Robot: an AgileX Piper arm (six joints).
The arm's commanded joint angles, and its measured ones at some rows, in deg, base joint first. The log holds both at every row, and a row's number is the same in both.
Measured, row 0:
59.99, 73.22, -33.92, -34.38, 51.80, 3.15
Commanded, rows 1 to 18:
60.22, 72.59, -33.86, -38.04, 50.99, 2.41
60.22, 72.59, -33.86, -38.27, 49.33, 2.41
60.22, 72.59, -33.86, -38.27, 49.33, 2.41
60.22, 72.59, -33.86, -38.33, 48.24, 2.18
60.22, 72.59, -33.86, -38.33, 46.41, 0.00
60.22, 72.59, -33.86, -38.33, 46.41, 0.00
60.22, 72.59, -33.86, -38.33, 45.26, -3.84
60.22, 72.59, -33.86, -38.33, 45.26, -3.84
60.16, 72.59, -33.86, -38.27, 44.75, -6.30
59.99, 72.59, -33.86, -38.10, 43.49, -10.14
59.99, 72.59, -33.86, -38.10, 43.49, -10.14
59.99, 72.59, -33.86, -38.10, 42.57, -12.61
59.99, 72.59, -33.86, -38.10, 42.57, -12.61
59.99, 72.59, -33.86, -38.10, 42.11, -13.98
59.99, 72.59, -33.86, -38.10, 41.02, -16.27
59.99, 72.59, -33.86, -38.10, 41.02, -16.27
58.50, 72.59, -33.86, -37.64, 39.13, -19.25
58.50, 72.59, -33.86, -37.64, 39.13, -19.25
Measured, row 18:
59.87, 73.22, -33.80, -34.95, 42.11, -15.01
